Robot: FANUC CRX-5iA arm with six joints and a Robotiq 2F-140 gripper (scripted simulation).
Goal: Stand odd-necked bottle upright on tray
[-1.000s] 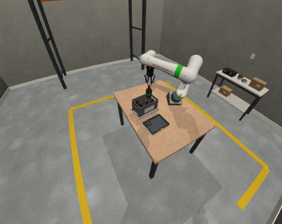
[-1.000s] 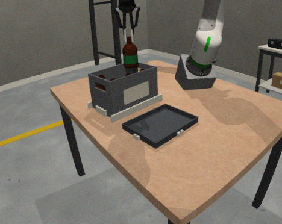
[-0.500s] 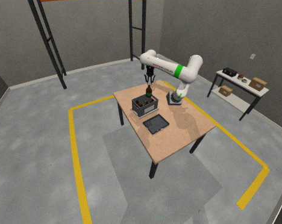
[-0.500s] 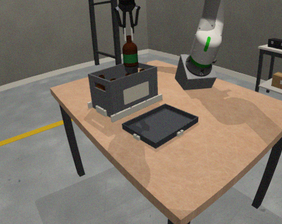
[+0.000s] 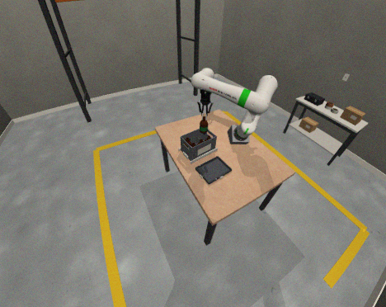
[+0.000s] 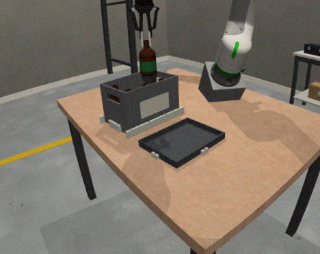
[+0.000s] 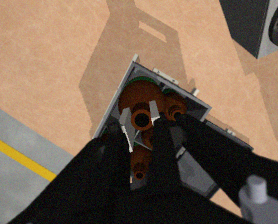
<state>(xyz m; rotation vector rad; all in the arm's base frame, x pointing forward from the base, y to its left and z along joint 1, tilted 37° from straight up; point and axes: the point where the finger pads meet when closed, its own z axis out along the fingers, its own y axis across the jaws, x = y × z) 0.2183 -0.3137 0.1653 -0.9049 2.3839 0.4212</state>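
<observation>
The bottle lies 90 mm below my hand. Round my hand: dark tray: 110 mm ahead, 320 mm to the left, 320 mm below; then dark grey crate: 90 mm ahead, 50 mm to the left, 250 mm below.
</observation>
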